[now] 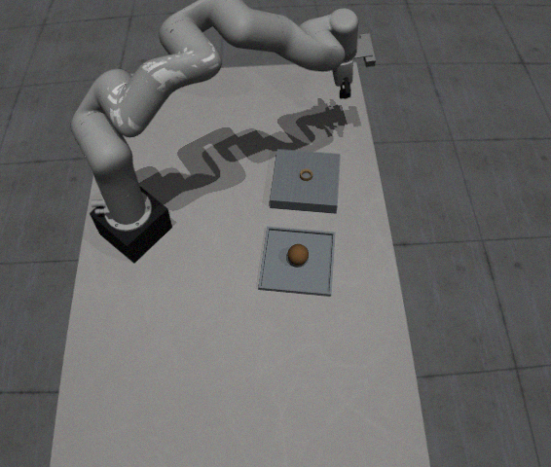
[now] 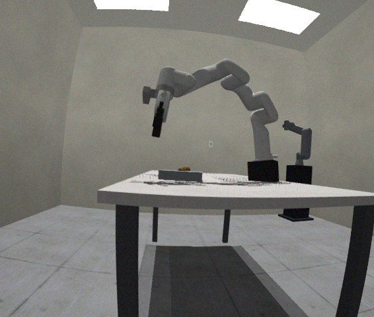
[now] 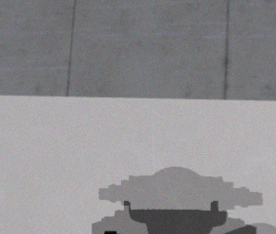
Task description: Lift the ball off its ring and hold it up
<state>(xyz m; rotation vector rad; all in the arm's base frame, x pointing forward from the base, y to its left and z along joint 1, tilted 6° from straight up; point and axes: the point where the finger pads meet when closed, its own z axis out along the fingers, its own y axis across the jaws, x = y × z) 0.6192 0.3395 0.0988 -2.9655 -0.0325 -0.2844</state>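
Right now the orange ball is 19 cm behind my hand, 47 cm to the right of it and 15 cm below it. Round my hand: grey framed plate (19 cm behind, 47 cm to the right, 19 cm below); grey block (13 cm behind, 22 cm to the right, 16 cm below).
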